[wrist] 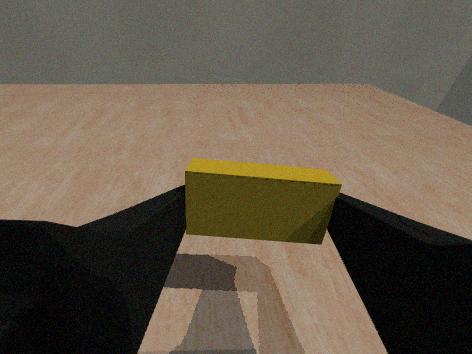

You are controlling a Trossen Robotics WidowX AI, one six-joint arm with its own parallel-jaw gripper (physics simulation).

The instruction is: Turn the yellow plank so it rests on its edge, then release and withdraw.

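The yellow plank (257, 207) is in the middle of the wrist view, between the two black fingers. Its broad face is turned to the camera in shade, and its narrow bright long side faces up. It looks upright on edge, slightly tilted down to the right in the view. My gripper (256, 195) is shut on the plank, one finger at each end of it. The plank's underside is hidden, so I cannot tell whether it touches the table.
The light wood table top (115, 130) stretches behind and in front of the plank. Its far edge runs across the upper part of the view, with a grey wall beyond. Dark shadows of the gripper (220, 310) lie on the wood in front of the plank.
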